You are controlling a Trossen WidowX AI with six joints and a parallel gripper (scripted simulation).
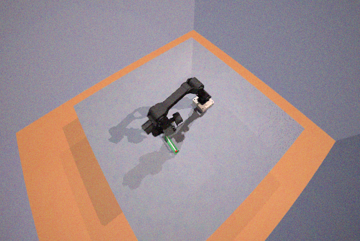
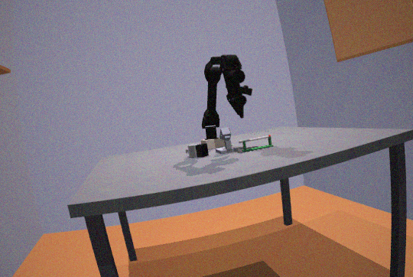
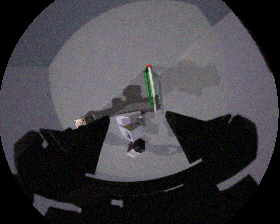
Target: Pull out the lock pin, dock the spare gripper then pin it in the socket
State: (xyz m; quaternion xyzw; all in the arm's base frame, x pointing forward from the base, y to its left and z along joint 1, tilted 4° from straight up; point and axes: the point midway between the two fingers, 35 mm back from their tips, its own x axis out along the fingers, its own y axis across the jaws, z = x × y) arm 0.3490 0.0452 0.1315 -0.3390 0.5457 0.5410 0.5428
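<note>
Right now the spare gripper is 9 cm behind my gripper tip, 21 cm to the right of it and 13 cm below it. The rest, counted from my gripper tip: green bar-shaped rack: 4 cm ahead, 5 cm to the left, 13 cm below; then grey socket mount: 5 cm behind, 7 cm to the right, 10 cm below.
</note>
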